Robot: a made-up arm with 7 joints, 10 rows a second.
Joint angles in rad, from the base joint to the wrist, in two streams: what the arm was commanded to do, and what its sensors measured. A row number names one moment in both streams.
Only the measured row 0 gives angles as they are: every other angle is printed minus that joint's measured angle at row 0.
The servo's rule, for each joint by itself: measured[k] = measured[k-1] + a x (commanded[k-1-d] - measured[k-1]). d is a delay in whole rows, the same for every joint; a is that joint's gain. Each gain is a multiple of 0.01, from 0.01 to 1. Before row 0 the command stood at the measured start. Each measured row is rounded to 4 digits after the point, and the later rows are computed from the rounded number. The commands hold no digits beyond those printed.
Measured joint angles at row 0:
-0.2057 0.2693 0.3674 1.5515 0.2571 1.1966 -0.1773
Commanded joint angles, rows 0 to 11:
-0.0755 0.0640 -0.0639 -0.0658 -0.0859 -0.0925 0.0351
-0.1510 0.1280 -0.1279 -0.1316 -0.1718 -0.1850 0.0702
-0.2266 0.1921 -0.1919 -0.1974 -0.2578 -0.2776 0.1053
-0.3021 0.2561 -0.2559 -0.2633 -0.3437 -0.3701 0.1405
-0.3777 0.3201 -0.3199 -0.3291 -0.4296 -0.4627 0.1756
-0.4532 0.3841 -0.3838 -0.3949 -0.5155 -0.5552 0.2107
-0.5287 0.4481 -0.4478 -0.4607 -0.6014 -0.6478 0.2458
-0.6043 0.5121 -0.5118 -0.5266 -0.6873 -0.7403 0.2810
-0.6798 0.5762 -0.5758 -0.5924 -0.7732 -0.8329 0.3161
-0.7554 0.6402 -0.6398 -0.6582 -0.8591 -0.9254 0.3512
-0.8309 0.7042 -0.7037 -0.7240 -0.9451 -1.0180 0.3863
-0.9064 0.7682 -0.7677 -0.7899 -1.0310 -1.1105 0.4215
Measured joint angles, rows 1 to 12:
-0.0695 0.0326 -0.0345 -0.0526 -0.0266 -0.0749 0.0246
-0.1445 0.0813 -0.0849 -0.1158 -0.0716 -0.1641 0.0565
-0.2200 0.1378 -0.1427 -0.1811 -0.1293 -0.2560 0.0907
-0.2955 0.1981 -0.2038 -0.2469 -0.1958 -0.3484 0.1256
-0.3711 0.2603 -0.2665 -0.3127 -0.2683 -0.4410 0.1606
-0.4466 0.3234 -0.3298 -0.3785 -0.3449 -0.5335 0.1957
-0.5221 0.3870 -0.3935 -0.4443 -0.4244 -0.6261 0.2308
-0.5977 0.4508 -0.4574 -0.5101 -0.5059 -0.7186 0.2659
-0.6732 0.5148 -0.5213 -0.5759 -0.5888 -0.8112 0.3010
-0.7488 0.5788 -0.5853 -0.6417 -0.6726 -0.9037 0.3361
-0.8243 0.6428 -0.6492 -0.7075 -0.7571 -0.9963 0.3712
-0.8998 0.7068 -0.7132 -0.7734 -0.8420 -1.0888 0.4064
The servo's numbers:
d 0
a 0.92 0.51 0.54 0.80 0.31 0.81 0.70

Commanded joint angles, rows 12 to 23:
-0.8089 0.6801 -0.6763 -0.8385 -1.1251 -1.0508 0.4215
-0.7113 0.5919 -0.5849 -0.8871 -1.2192 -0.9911 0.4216
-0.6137 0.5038 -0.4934 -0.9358 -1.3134 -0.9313 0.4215
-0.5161 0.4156 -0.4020 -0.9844 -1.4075 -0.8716 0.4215
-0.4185 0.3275 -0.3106 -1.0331 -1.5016 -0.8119 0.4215
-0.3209 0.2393 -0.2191 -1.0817 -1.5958 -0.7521 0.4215
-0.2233 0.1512 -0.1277 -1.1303 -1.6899 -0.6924 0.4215
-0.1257 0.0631 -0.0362 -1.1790 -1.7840 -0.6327 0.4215
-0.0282 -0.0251 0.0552 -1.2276 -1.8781 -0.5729 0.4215
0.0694 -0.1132 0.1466 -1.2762 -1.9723 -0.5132 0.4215
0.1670 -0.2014 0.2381 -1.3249 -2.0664 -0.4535 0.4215
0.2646 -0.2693 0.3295 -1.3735 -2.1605 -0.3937 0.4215
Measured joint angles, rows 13 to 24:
-0.8162 0.6932 -0.6933 -0.8255 -0.9298 -1.0580 0.4170
-0.7197 0.6415 -0.6348 -0.8748 -1.0195 -1.0038 0.4202
-0.6222 0.5713 -0.5584 -0.9236 -1.1106 -0.9451 0.4211
-0.5246 0.4919 -0.4739 -0.9722 -1.2026 -0.8856 0.4214
-0.4270 0.4081 -0.3857 -1.0209 -1.2953 -0.8259 0.4215
-0.3294 0.3220 -0.2957 -1.0695 -1.3885 -0.7661 0.4215
-0.2318 0.2349 -0.2050 -1.1181 -1.4819 -0.7064 0.4215
-0.1342 0.1473 -0.1138 -1.1668 -1.5756 -0.6467 0.4215
-0.0367 0.0594 -0.0225 -1.2154 -1.6694 -0.5869 0.4215
0.0609 -0.0286 0.0688 -1.2640 -1.7633 -0.5272 0.4215
0.1585 -0.1167 0.1602 -1.3127 -1.8573 -0.4675 0.4215
0.2561 -0.1945 0.2516 -1.3613 -1.9513 -0.4077 0.4215

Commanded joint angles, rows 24 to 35:
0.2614 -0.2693 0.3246 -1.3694 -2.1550 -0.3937 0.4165
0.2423 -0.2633 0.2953 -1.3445 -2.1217 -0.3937 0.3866
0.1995 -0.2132 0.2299 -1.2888 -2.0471 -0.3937 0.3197
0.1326 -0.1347 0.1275 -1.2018 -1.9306 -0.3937 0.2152
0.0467 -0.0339 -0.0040 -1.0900 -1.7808 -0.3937 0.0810
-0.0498 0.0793 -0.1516 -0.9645 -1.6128 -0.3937 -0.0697
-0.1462 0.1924 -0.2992 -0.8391 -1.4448 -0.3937 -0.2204
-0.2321 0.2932 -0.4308 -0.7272 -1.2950 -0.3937 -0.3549
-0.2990 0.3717 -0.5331 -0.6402 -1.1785 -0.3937 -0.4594
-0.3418 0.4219 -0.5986 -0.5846 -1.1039 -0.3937 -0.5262
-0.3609 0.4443 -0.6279 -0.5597 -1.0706 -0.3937 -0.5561
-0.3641 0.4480 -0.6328 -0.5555 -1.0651 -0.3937 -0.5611
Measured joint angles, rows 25 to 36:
0.2610 -0.2326 0.2910 -1.3678 -2.0144 -0.3964 0.4180
0.2438 -0.2483 0.2933 -1.3492 -2.0477 -0.3942 0.3960
0.2030 -0.2304 0.2591 -1.3009 -2.0475 -0.3938 0.3426
0.1382 -0.1816 0.1880 -1.2216 -2.0113 -0.3937 0.2534
0.0540 -0.1063 0.0843 -1.1163 -1.9398 -0.3937 0.1327
-0.0415 -0.0116 -0.0431 -0.9949 -1.8384 -0.3937 -0.0090
-0.1378 0.0924 -0.1814 -0.8703 -1.7164 -0.3937 -0.1570
-0.2246 0.1948 -0.3161 -0.7558 -1.5858 -0.3937 -0.2955
-0.2930 0.2850 -0.4333 -0.6633 -1.4595 -0.3937 -0.4102
-0.3379 0.3548 -0.5226 -0.6003 -1.3493 -0.3937 -0.4914
-0.3591 0.4004 -0.5795 -0.5678 -1.2629 -0.3937 -0.5367
-0.3637 0.4247 -0.6083 -0.5580 -1.2016 -0.3937 -0.5538

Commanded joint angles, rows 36 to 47:
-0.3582 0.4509 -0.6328 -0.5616 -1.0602 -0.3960 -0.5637
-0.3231 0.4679 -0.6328 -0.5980 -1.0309 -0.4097 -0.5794
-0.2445 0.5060 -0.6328 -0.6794 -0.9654 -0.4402 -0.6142
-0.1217 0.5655 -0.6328 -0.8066 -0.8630 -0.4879 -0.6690
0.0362 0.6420 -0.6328 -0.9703 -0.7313 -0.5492 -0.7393
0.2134 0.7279 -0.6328 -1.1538 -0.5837 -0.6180 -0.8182
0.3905 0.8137 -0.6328 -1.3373 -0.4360 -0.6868 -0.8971
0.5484 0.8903 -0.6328 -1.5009 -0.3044 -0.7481 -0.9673
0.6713 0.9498 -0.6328 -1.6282 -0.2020 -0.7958 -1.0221
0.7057 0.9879 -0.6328 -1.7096 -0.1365 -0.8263 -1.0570
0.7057 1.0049 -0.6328 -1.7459 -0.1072 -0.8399 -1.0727
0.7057 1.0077 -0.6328 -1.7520 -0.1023 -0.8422 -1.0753
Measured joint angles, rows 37 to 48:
-0.3586 0.4381 -0.6215 -0.5609 -1.1578 -0.3956 -0.5607
-0.3259 0.4533 -0.6276 -0.5906 -1.1185 -0.4070 -0.5738
-0.2510 0.4802 -0.6304 -0.6616 -1.0710 -0.4339 -0.6021
-0.1320 0.5237 -0.6317 -0.7776 -1.0065 -0.4776 -0.6489
0.0227 0.5840 -0.6323 -0.9318 -0.9212 -0.5356 -0.7122
0.1981 0.6574 -0.6326 -1.1094 -0.8166 -0.6023 -0.7864
0.3751 0.7371 -0.6327 -1.2917 -0.6986 -0.6707 -0.8639
0.5345 0.8152 -0.6328 -1.4591 -0.5764 -0.7334 -0.9363
0.6604 0.8838 -0.6328 -1.5944 -0.4603 -0.7839 -0.9964
0.7021 0.9369 -0.6328 -1.6866 -0.3599 -0.8182 -1.0388
0.7054 0.9716 -0.6328 -1.7340 -0.2816 -0.8358 -1.0625
0.7057 0.9900 -0.6328 -1.7484 -0.2260 -0.8410 -1.0715

